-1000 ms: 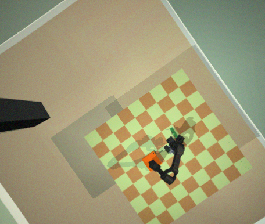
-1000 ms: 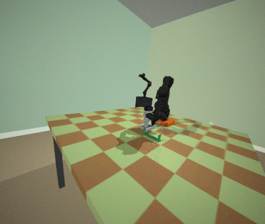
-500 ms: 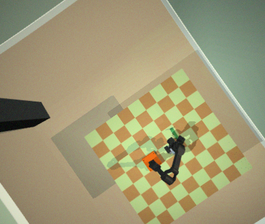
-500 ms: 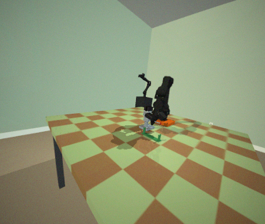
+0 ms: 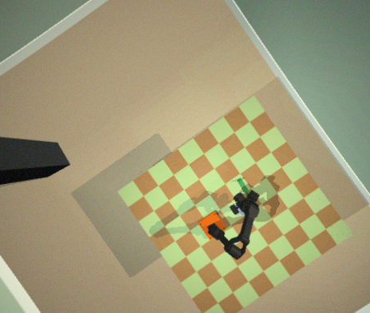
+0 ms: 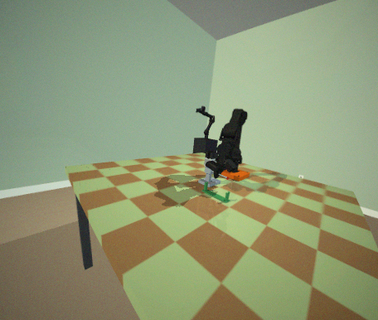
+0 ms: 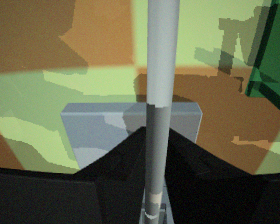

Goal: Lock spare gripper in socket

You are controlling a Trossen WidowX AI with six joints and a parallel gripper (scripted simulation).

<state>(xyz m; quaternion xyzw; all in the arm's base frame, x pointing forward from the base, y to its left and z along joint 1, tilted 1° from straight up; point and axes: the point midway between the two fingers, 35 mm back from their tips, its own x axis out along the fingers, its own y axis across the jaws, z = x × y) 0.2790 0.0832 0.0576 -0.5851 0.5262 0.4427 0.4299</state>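
The mount lies 1 cm behind my gripper tip, 5 cm to the right of it and 1 cm above it. Round my gripper tip: green rest (9 cm ahead, 8 cm to the left, 2 cm below); then spare gripper (5 cm to the right, 8 cm above).
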